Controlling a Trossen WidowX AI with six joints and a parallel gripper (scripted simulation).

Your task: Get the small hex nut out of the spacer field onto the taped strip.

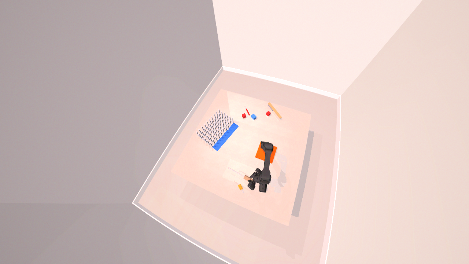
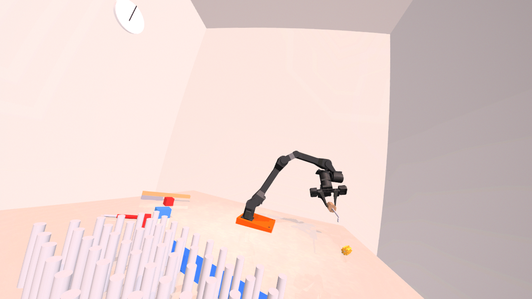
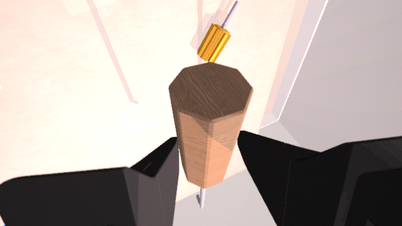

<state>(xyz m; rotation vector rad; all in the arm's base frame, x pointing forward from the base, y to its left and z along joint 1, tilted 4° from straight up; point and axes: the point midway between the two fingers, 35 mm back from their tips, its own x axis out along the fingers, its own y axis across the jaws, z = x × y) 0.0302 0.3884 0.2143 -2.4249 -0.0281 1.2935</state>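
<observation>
The orange toothed piece is 50 mm ahead of my gripper tip, 80 mm to the left of it and 170 mm below it. The rest, counted from my gripper tip: blue block 170 mm ahead, 750 mm to the right, 160 mm below; blue taped strip 410 mm ahead, 400 mm to the right, 180 mm below; hook tool 100 mm ahead, 20 mm to the right, 10 mm below.
</observation>
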